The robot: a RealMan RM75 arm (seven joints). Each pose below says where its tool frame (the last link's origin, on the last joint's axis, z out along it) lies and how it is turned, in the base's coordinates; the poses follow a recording.
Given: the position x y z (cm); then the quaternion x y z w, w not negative.
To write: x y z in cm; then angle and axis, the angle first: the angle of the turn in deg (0 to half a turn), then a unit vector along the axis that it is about. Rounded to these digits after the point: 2 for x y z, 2 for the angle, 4 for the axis.
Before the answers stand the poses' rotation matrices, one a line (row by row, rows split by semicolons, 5 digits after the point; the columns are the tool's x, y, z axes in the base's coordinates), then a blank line. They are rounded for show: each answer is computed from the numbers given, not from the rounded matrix.
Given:
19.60 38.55 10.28 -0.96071 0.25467 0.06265 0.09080
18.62 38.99 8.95 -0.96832 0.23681 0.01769 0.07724
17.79 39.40 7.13 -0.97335 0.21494 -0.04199 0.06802
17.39 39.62 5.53 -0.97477 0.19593 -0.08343 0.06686
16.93 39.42 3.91 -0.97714 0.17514 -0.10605 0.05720
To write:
0.86243 -0.50071 -0.07413; -0.47796 -0.85380 0.20638; -0.16663 -0.14256 -0.97566
0.88722 -0.46135 0.00232; -0.45588 -0.87591 0.15796; -0.07084 -0.14121 -0.98744
0.90408 -0.41271 0.11098; -0.42414 -0.89835 0.11436; 0.05250 -0.15047 -0.98722
0.90930 -0.37082 0.18885; -0.39313 -0.91428 0.09765; 0.13645 -0.16304 -0.97714
0.91616 -0.33014 0.22729; -0.35441 -0.93211 0.07464; 0.18722 -0.14893 -0.97096

19.60 38.55 10.28 169.58 -0.9647 0.2557 0.0629
18.62 38.99 8.95 171.14 -0.9712 0.2375 0.0177
17.79 39.40 7.13 172.20 -0.9756 0.2154 -0.0421
17.39 39.62 5.53 172.33 -0.9770 0.1964 -0.0836
16.93 39.42 3.91 173.44 -0.9787 0.1754 -0.1062

